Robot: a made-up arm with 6 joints.
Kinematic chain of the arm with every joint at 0, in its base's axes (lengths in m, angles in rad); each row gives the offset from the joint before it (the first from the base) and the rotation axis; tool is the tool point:
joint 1: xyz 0 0 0.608 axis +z
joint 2: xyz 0.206 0 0 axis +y
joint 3: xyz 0 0 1.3 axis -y
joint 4: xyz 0 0 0.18 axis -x
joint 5: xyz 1.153 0 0 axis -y
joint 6: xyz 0.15 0 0 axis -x
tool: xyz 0 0 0
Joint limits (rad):
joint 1: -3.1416..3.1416
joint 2: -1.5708..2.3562
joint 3: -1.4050..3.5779
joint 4: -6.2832..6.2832
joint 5: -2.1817..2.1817
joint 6: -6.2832..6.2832
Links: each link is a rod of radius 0.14 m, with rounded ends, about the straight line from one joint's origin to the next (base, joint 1, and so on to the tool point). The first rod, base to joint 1, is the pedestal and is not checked.
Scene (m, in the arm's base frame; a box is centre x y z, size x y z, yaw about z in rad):
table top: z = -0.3
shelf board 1: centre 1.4 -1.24 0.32 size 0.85 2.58 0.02 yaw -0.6
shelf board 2: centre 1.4 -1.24 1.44 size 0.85 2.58 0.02 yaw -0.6
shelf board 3: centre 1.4 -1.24 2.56 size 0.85 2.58 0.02 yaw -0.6
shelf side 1: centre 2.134 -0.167 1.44 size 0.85 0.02 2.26 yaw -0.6
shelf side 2: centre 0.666 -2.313 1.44 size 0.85 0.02 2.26 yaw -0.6
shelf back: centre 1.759 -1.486 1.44 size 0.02 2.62 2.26 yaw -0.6
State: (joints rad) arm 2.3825 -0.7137 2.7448 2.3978 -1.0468 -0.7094
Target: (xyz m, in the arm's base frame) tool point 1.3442 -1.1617 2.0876
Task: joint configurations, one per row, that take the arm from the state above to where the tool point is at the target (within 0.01 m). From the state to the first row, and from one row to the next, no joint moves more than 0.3 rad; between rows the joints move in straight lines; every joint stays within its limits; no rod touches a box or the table.
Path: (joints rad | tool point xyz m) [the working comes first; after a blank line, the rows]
Joints at the target: 2.3863 -0.6389 1.9525 2.3760 -0.8155 -0.7094
Straight joint move there: touches shelf board 2.

1: 2.3480 -0.5778 2.9675 2.4147 -1.0850 -0.7094 | 1.1282 -1.0211 0.9598
2: 2.3134 -0.4419 3.1903 2.4316 -1.1232 -0.7094 | 0.9380 -0.8916 0.9601
3: 2.2789 -0.3060 3.4130 2.4485 -1.1614 -0.7094 | 0.7469 -0.7371 0.9461
4: 2.2634 -0.1214 3.1264 2.4406 -1.0835 -0.7094 | 0.7924 -0.8212 1.4891
5: 2.2478 0.0632 2.8398 2.4328 -1.0056 -0.7094 | 0.6673 -0.6986 2.0877
6: 2.2940 -0.1709 2.5441 2.4138 -0.9422 -0.7094 | 0.8924 -0.8890 2.1563
7: 2.3401 -0.4049 2.2483 2.3949 -0.8789 -0.7094 | 1.1228 -1.0468 2.1550
8: 2.3863 -0.6389 1.9525 2.3760 -0.8155 -0.7094 | 1.3442 -1.1617 2.0876

